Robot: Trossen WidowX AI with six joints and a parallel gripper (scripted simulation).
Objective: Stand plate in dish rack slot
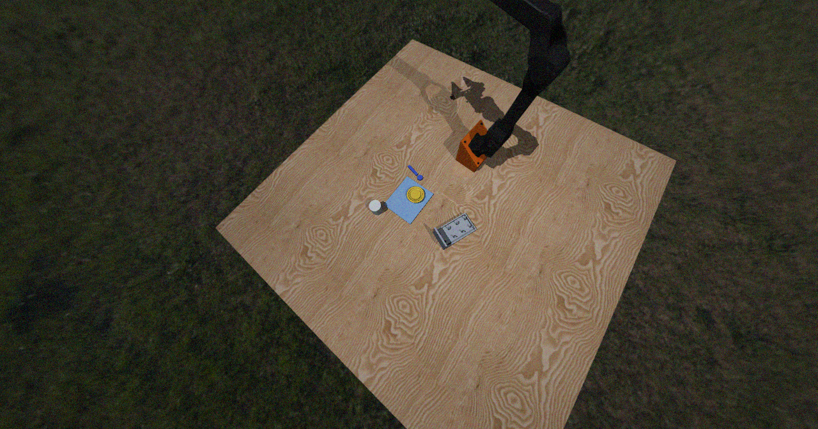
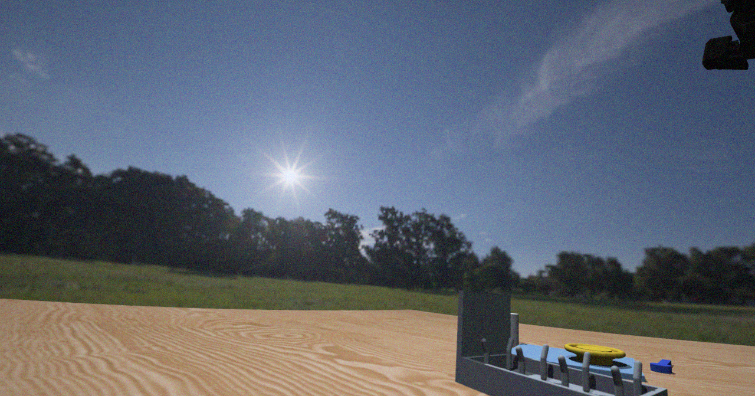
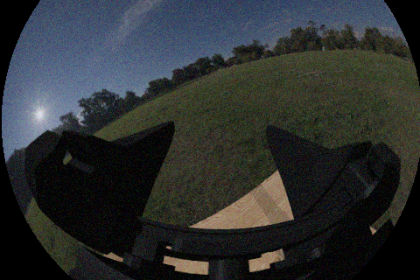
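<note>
The yellow plate is 400 mm ahead of my gripper tip, 280 mm to the left of it and 540 mm below it. From my gripper tip the other things lie so: light blue mat (420 mm ahead, 270 mm to the left, 550 mm below); blue spoon (320 mm ahead, 230 mm to the left, 550 mm below); white cup (520 mm ahead, 190 mm to the left, 530 mm below).
</note>
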